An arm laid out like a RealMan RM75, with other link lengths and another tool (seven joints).
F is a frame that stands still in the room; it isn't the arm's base.
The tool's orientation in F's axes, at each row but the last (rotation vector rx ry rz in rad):
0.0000 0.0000 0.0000
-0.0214 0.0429 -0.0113
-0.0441 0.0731 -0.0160
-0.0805 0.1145 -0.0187
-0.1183 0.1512 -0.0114
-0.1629 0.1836 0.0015
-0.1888 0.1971 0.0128
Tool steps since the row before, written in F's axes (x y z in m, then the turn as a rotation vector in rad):
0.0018 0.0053 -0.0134 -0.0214 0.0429 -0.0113
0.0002 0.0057 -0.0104 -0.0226 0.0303 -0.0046
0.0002 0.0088 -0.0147 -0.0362 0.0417 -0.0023
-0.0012 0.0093 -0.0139 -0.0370 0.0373 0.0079
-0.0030 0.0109 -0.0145 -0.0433 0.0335 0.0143
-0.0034 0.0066 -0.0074 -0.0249 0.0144 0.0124
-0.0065 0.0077 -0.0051 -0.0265 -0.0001 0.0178
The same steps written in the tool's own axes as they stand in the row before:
0.0018 0.0053 -0.0134 -0.0214 0.0429 -0.0113
0.0006 0.0059 -0.0103 -0.0227 0.0301 -0.0049
0.0011 0.0094 -0.0142 -0.0367 0.0412 -0.0031
0.0002 0.0104 -0.0132 -0.0385 0.0360 0.0065
-0.0010 0.0125 -0.0134 -0.0456 0.0315 0.0114
-0.0021 0.0078 -0.0067 -0.0269 0.0126 0.0098
-0.0054 0.0087 -0.0047 -0.0295 -0.0026 0.0120

